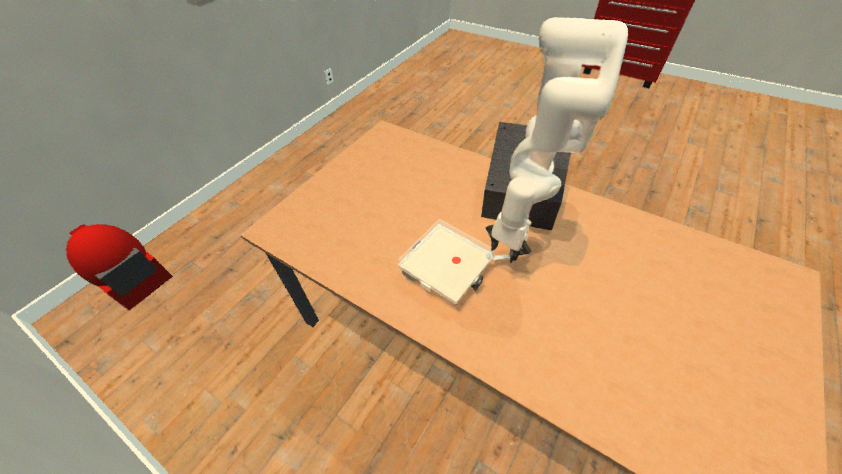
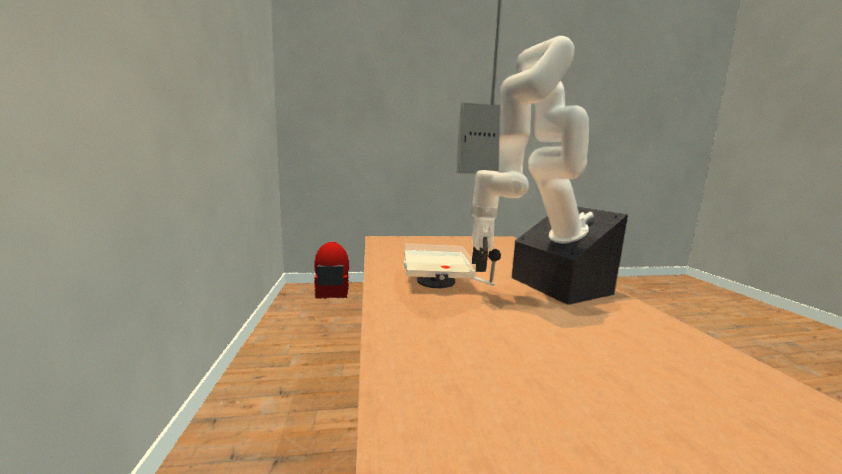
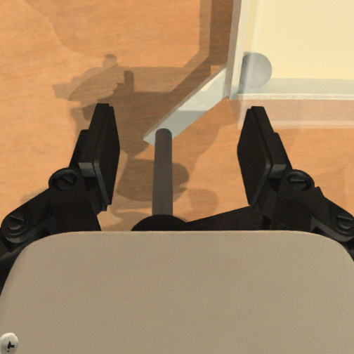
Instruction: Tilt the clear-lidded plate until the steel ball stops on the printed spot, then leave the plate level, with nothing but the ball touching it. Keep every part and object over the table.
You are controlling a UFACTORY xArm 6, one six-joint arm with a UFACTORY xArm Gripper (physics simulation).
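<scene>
The clear-lidded plate [image 1: 433, 253] [image 2: 427, 262] [image 3: 320, 37] sits on its dark round base [image 2: 436, 282] and looks slightly low on its handle side. The red printed spot [image 1: 456, 260] [image 2: 445, 266] shows off-centre towards the handle side. The grey steel ball [image 3: 256, 70] lies in the plate's corner beside the handle, away from the spot. A pale arm [image 1: 501, 257] [image 2: 483, 280] [image 3: 192, 111] runs from that corner to an upright post [image 2: 492, 270] [image 3: 163, 175] with a black knob [image 2: 494, 254]. My gripper [image 1: 504, 249] [image 2: 480, 263] [image 3: 179, 127] is open, fingers apart either side of the post, with visible gaps.
The plate stands on the wooden table [image 1: 648, 329] [image 2: 530, 376], nearer its left end. My arm's black pedestal [image 1: 524, 203] [image 2: 565, 270] stands behind the gripper. A red domed bin [image 1: 111, 259] [image 2: 331, 270] is off the table's side.
</scene>
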